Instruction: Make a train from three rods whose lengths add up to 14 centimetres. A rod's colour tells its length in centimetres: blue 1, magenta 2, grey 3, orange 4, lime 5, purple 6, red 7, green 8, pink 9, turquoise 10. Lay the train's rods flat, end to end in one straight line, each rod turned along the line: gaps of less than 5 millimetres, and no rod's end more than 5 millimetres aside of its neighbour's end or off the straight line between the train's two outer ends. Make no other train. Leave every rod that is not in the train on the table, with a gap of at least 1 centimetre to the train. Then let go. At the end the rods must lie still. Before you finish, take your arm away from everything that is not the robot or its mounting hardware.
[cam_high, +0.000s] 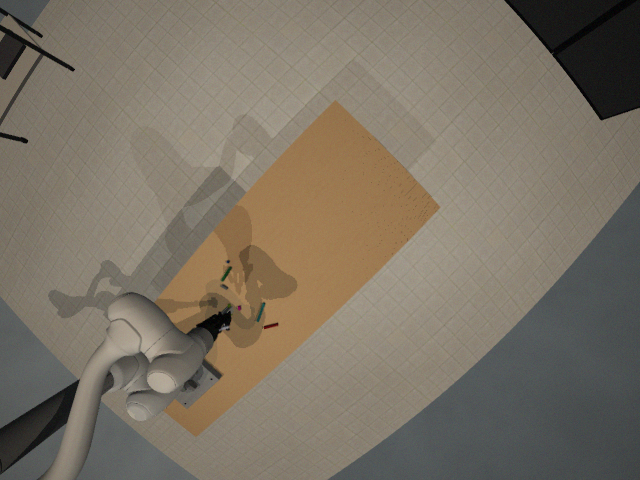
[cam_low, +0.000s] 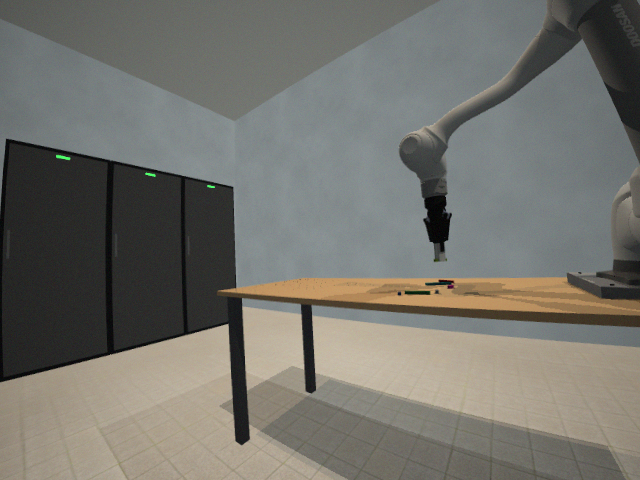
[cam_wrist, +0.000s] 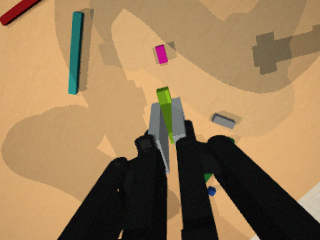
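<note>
My gripper is now 130 mm above the magenta rod, 30 mm past it and 20 mm to the left of it. The rest, counted from my hand: turquoise rod 130 mm below, 120 mm to the right, 20 mm ahead; then grey rod 130 mm below, 90 mm to the left, 10 mm ahead; then lime rod 30 mm below.
</note>
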